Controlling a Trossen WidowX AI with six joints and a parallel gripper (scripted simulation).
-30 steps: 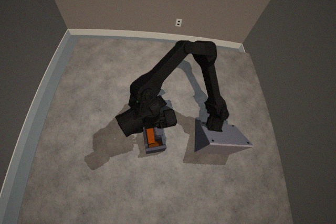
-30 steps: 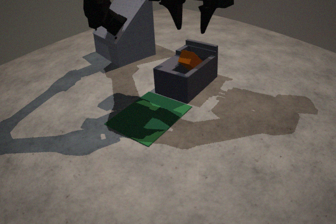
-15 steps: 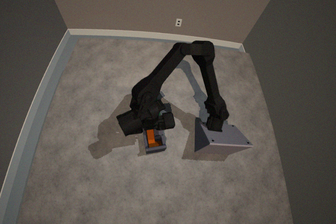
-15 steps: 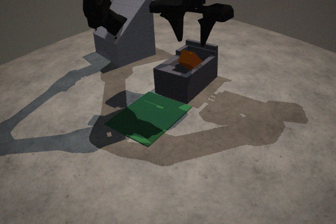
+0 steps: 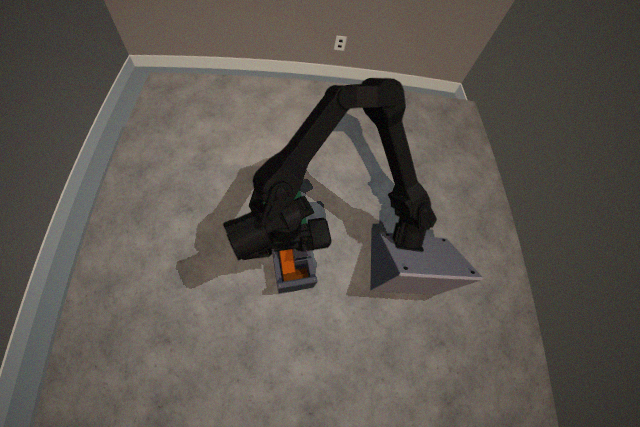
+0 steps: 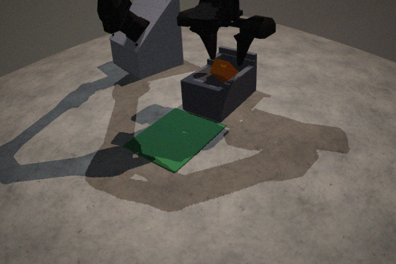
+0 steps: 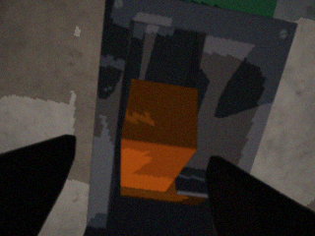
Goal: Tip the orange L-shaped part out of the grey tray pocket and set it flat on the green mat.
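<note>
The orange L-shaped part lies 5 cm below my gripper tip, 3 cm behind it and 2 cm to the left of it. Round my gripper tip: green mat: 14 cm to the right, 11 cm below, 3 cm ahead.
</note>
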